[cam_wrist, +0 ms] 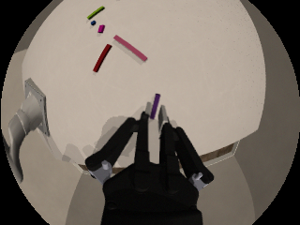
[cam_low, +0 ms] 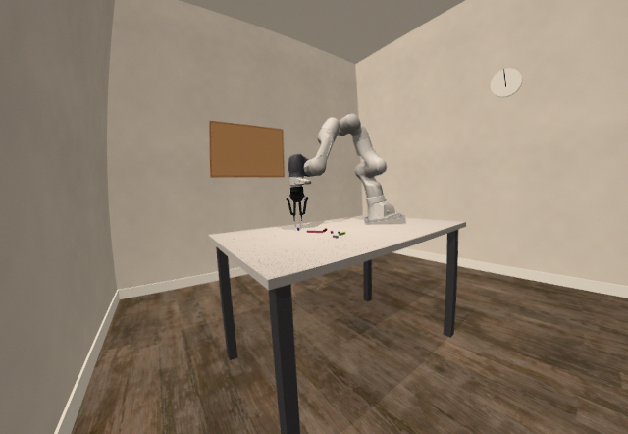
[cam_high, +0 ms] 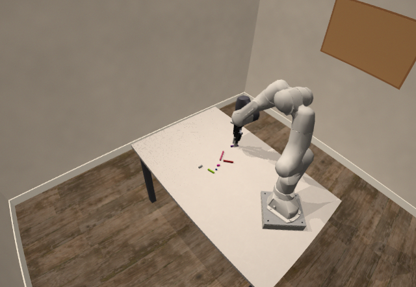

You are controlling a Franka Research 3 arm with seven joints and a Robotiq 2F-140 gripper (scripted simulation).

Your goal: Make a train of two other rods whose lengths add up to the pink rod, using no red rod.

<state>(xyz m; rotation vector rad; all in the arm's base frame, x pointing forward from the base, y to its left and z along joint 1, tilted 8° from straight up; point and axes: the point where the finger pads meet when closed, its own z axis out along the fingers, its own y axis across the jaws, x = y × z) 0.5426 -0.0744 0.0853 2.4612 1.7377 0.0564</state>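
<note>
My gripper is now 50 mm above the purple rod. Round my hand: red rod 130 mm to the left, 100 mm behind, 50 mm below; then pink rod 140 mm to the left, 50 mm below, 30 mm behind; then magenta rod 210 mm to the left, 100 mm behind, 50 mm below.
</note>
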